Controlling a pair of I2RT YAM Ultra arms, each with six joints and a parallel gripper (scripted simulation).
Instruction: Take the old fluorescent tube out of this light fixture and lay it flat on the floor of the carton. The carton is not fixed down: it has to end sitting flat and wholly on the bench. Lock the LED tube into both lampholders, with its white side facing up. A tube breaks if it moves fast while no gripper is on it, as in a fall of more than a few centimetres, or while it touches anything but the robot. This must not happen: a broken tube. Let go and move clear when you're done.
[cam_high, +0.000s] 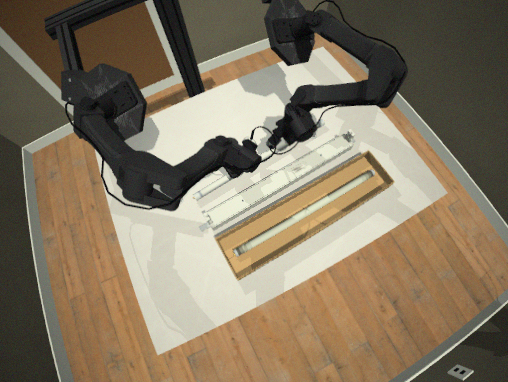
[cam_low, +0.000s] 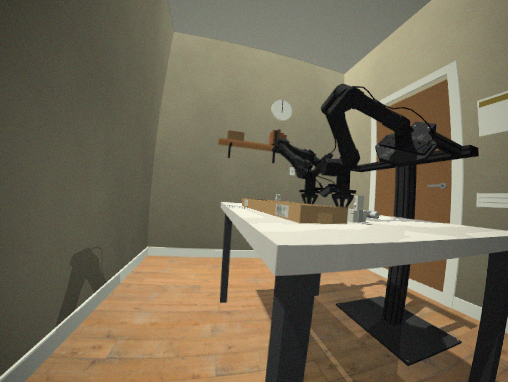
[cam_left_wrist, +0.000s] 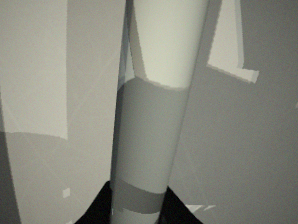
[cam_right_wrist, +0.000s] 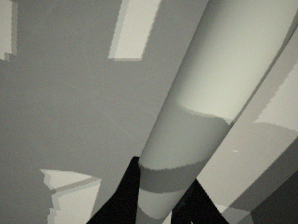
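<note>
The LED tube is 12 cm to the right of my left hand and 1 cm ahead of it. Round my left hand: brown carton: 28 cm ahead, 8 cm to the right; old fluorescent tube: 27 cm ahead, 8 cm to the right, 1 cm below.
Now: the LED tube 12 cm to the left of my right hand and 1 cm behind it. From my right hand the other things lie so: brown carton 25 cm ahead, 16 cm to the left; old fluorescent tube 25 cm ahead, 16 cm to the left, 1 cm below.
</note>
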